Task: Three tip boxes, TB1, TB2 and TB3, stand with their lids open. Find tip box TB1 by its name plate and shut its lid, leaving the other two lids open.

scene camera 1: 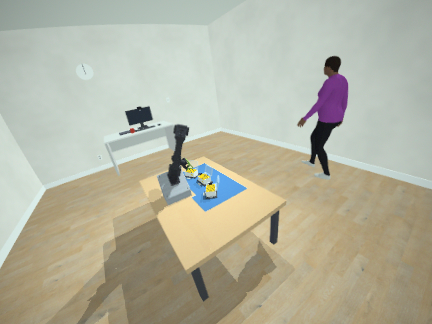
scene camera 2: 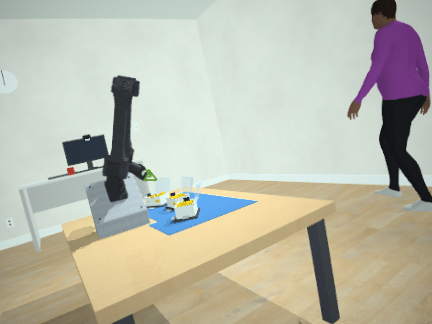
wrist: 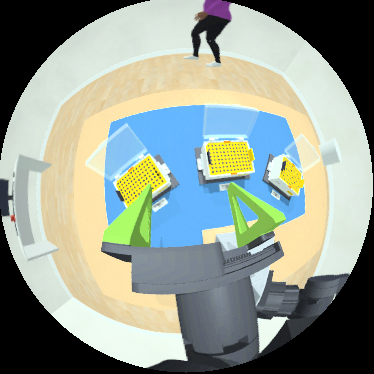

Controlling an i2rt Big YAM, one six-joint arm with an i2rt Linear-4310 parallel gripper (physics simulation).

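Seen in the pictures: gripper, fingertip midpoint: point(scene camera 1: 191, 165) point(scene camera 2: 154, 178) point(wrist: 192, 185); arm's base at its link origin: point(scene camera 1: 173, 178) point(scene camera 2: 116, 190) point(wrist: 256, 297).
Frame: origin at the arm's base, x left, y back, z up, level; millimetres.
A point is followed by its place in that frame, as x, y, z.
Tip box TB1 point(scene camera 1: 211, 192) {-249, -231, -113} point(scene camera 2: 185, 211) point(wrist: 286, 177) {-165, -252, -118}, white with a yellow tip rack, stands at the right in the wrist view; its clear lid point(wrist: 303, 150) {-226, -330, -67} is open. TB3 point(scene camera 1: 203, 178) {2, -282, -119} point(scene camera 2: 176, 201) point(wrist: 228, 159) {35, -295, -119} stands in the middle and TB2 point(scene camera 1: 191, 173) {197, -229, -124} point(scene camera 2: 156, 200) {204, -228, -138} point(wrist: 141, 181) at the left, lids open. The name plates point(wrist: 275, 195) {-162, -199, -174} point(wrist: 225, 187) {29, -232, -173} point(wrist: 159, 204) {211, -190, -173} are too small to read clearly. My gripper point(scene camera 1: 187, 164) {129, -226, -2} point(scene camera 2: 150, 175) {129, -226, -2} point(wrist: 192, 185) {129, -226, -2} is open and empty, raised above the mat on the robot side, between TB2 and TB3 in the wrist view, away from TB1.
The boxes stand on a blue mat point(scene camera 1: 230, 188) {-247, -433, -175} point(scene camera 2: 225, 202) {-187, -468, -176} point(wrist: 182, 220) {149, -145, -176} on a wooden table point(scene camera 1: 225, 225) {-597, -157, -178} point(scene camera 2: 200, 255) {-667, -110, -178}. The grey arm base point(scene camera 1: 175, 192) {-87, 33, -92} point(scene camera 2: 120, 217) {-104, 23, -111} stands beside the mat. A person point(scene camera 1: 334, 100) point(scene camera 2: 400, 65) point(wrist: 214, 30) stands beyond the table.
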